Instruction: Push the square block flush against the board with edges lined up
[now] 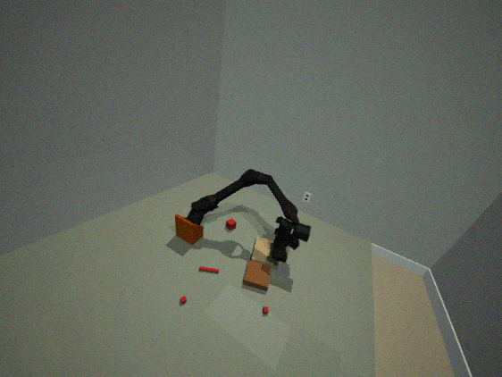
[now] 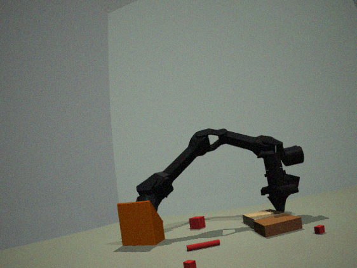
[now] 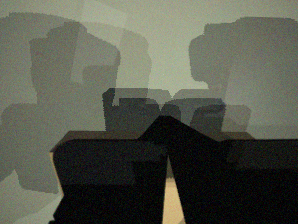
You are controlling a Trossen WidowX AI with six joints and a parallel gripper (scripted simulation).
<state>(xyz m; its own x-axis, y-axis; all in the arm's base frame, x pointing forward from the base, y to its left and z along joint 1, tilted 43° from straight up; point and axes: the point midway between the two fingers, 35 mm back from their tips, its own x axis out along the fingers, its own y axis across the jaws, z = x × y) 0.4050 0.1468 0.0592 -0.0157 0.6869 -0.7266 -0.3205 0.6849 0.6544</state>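
Right now the tan board is 6 cm behind my gripper tip, 2 cm to the right of it and 1 cm above it. Round my gripper tip: red rod: 25 cm to the right, 21 cm behind; then brown square block: 15 cm to the right, 3 cm behind, 1 cm above.
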